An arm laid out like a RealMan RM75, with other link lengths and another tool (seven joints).
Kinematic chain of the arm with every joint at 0, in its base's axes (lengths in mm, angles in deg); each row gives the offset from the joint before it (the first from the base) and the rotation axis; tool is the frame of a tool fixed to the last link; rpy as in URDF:
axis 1: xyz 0 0 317.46 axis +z
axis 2: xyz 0 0 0 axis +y
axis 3: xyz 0 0 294.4 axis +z
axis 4: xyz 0 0 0 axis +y
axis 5: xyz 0 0 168 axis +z
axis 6: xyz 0 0 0 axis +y
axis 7: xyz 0 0 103.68 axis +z
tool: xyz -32 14 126 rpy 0 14 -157.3
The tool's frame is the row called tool.
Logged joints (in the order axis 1, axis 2, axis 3, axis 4, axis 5, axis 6, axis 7), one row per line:
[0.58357 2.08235 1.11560 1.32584 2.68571 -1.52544 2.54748]
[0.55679 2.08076 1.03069 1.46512 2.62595 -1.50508 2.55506]
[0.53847 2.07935 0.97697 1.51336 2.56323 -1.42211 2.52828]
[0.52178 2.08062 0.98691 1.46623 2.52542 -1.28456 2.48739]
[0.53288 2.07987 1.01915 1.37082 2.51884 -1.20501 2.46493]
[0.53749 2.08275 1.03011 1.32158 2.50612 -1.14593 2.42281]
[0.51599 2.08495 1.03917 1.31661 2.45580 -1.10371 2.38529]
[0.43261 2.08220 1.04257 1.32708 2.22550 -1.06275 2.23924]
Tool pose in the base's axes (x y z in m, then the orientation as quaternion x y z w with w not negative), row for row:
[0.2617 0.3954 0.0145 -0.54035 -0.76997 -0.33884 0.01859]
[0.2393 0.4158 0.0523 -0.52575 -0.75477 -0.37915 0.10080]
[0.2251 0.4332 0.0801 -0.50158 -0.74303 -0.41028 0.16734]
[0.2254 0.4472 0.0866 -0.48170 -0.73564 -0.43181 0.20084]
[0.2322 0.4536 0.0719 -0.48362 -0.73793 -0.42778 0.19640]
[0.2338 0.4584 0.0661 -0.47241 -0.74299 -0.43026 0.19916]
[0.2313 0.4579 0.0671 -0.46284 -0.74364 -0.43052 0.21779]
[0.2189 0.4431 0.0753 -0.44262 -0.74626 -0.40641 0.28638]
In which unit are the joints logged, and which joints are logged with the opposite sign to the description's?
The joints are logged in radians. Opposite sign: axis 3, axis 4, axis 5.
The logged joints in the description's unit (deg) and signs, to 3 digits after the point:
[33.436 119.310 -63.919 -75.965 -153.880 -87.401 145.960]
[31.902 119.219 -59.054 -83.945 -150.456 -86.235 146.394]
[30.852 119.138 -55.976 -86.709 -146.862 -81.481 144.860]
[29.896 119.211 -56.546 -84.009 -144.696 -73.600 142.517]
[30.532 119.168 -58.393 -78.542 -144.319 -69.042 141.230]
[30.796 119.333 -59.021 -75.721 -143.590 -65.657 138.817]
[29.564 119.459 -59.540 -75.436 -140.707 -63.238 136.667]
[24.787 119.301 -59.735 -76.036 -127.512 -60.891 128.299]

